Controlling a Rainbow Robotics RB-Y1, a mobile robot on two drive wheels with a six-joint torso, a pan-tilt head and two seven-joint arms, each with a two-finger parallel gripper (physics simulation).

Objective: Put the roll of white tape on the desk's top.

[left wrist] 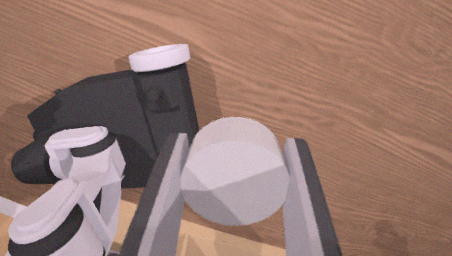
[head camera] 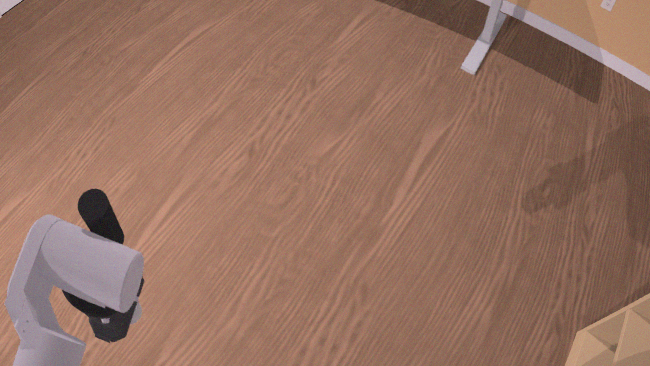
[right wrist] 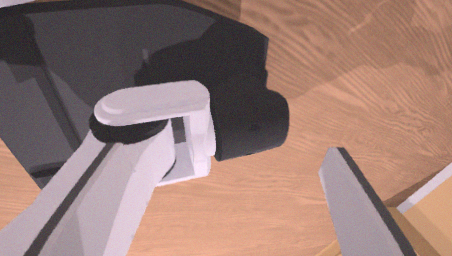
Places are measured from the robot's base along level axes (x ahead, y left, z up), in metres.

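Pixels of known places: left gripper, fingertip midpoint: (left wrist: pixel 235 149); right gripper, fingertip midpoint: (right wrist: pixel 225 158).
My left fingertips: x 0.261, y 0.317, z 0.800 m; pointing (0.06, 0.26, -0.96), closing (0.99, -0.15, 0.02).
Behind a point stands the place of what it marks.
The roll of white tape (head camera: pixel 137 311) @[y 0.289, x 0.258, z 0.814 m] (left wrist: pixel 235 175) @[y 0.318, x 0.261, z 0.819 m] shows as a pale round disc between the fingers of my left gripper (left wrist: pixel 235 149) @[y 0.317, x 0.261, z 0.800 m], which is shut on it. In the head view the roll peeks out beside the dark gripper body at the lower left, held above the floor. My right gripper (right wrist: pixel 225 158) @[y -0.220, x -0.315, z 0.576 m] is open, with its fingers wide apart beside the robot's own arm and base. A white leg with a flat foot (head camera: pixel 476 56), which looks like part of the desk, stands at the top right of the head view. The desk's top does not show.
A light wooden shelf unit (head camera: pixel 582 350) @[y -0.894, x 0.342, z 0.080 m] is at the lower right of the head view. The tan wall (head camera: pixel 565 17) @[y -1.332, x 2.213, z 0.165 m] with a white skirting board runs behind the white leg. The robot's dark base (left wrist: pixel 110 105) @[y 0.140, x -0.191, z 0.169 m] (right wrist: pixel 115 55) @[y -0.136, x -0.213, z 0.169 m] stands on the wooden floor (head camera: pixel 300 175) @[y 0.149, x 1.059, z 0.000 m].
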